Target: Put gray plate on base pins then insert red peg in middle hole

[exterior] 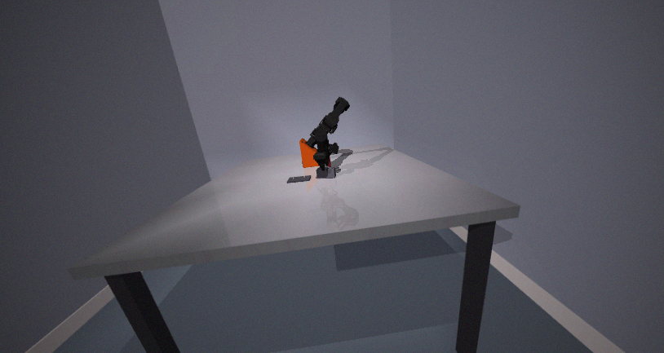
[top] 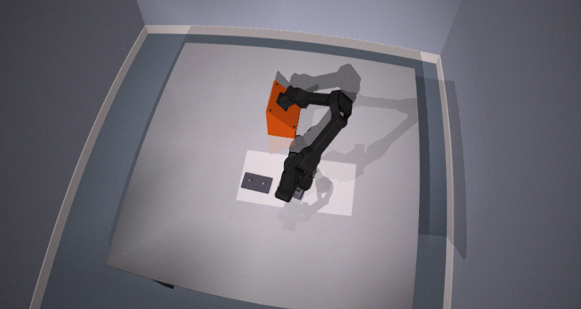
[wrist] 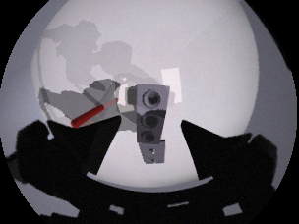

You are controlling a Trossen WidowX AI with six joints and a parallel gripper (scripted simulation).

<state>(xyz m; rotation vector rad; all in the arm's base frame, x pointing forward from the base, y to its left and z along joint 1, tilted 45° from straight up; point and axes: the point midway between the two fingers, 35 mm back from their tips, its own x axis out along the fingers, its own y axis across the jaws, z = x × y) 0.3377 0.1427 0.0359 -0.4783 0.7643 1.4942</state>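
The gray plate is 10 mm below my gripper tip. Round my gripper tip: red peg 120 mm behind, 10 mm to the left, 10 mm below.
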